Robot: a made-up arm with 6 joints. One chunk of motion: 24 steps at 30 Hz.
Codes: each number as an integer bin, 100 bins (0 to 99) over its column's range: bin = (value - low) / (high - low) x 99, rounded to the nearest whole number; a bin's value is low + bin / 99 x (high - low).
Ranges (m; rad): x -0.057..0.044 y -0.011..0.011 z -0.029..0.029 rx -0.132..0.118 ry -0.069..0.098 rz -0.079..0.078
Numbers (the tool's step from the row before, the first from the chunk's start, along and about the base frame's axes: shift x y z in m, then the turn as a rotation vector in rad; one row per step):
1: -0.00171 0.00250 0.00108 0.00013 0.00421 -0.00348
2: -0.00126 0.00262 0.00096 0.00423 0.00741 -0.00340
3: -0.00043 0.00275 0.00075 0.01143 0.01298 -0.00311
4: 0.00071 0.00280 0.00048 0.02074 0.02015 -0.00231
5: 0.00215 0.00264 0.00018 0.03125 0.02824 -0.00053
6: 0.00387 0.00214 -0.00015 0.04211 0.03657 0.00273
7: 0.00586 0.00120 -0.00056 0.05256 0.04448 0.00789
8: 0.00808 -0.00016 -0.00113 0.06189 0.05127 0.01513
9: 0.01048 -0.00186 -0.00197 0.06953 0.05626 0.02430
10: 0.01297 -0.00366 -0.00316 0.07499 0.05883 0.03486
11: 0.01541 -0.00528 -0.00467 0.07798 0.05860 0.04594
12: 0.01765 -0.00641 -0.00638 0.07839 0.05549 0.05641
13: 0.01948 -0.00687 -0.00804 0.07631 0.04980 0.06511
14: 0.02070 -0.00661 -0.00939 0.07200 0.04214 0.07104
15: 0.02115 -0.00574 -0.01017 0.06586 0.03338 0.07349
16: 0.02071 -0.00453 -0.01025 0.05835 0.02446 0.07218
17: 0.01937 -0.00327 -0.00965 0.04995 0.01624 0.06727
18: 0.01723 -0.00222 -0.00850 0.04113 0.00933 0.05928
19: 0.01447 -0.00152 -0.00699 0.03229 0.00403 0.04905
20: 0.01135 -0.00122 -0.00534 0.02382 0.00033 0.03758
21: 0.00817 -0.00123 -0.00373 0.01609 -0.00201 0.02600
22: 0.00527 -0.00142 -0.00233 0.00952 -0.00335 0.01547
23: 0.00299 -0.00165 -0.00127 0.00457 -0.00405 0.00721
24: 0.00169 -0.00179 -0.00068 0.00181 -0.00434 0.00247
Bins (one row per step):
1: 54 61 51 52 43 48
2: 55 61 51 54 45 48
3: 55 62 51 57 49 48
4: 57 62 50 60 53 48
5: 58 61 50 65 58 49
6: 60 59 49 69 63 52
7: 62 55 49 73 67 55
8: 64 49 48 77 71 59
9: 66 41 46 80 74 65
10: 69 33 44 82 76 72
11: 71 26 42 83 76 79
12: 73 21 39 83 74 85
13: 75 19 36 82 70 91
14: 76 20 33 81 66 95
15: 77 24 32 78 61 96
16: 76 29 32 75 55 95
17: 75 35 33 72 51 92
18: 73 40 35 69 46 87
19: 70 43 38 65 43 81
20: 67 44 40 62 41 74
21: 64 44 43 59 40 66
22: 61 43 46 56 39 60
23: 59 42 47 54 39 54
24: 58 41 48 53 38 51

